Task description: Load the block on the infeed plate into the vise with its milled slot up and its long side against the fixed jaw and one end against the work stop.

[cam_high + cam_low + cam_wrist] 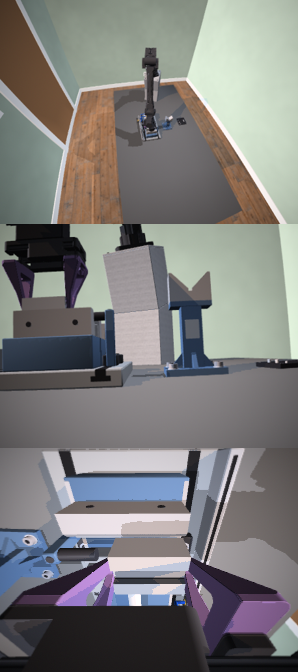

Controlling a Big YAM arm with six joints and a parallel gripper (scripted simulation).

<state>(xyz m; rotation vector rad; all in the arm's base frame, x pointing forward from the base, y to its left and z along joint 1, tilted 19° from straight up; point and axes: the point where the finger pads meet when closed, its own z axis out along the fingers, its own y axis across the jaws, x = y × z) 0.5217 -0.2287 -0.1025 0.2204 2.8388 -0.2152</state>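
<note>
Now: hand 4 cm short of the fixed jaw, 1 cm to the right of it and 3 cm above it. From my hand the other things lie so: dark work stop rod (1 cm ahead, 6 cm to the left, 1 cm below); moving jaw (3 cm behind, 3 cm to the left, 3 cm below); part (right at my hand).
</note>
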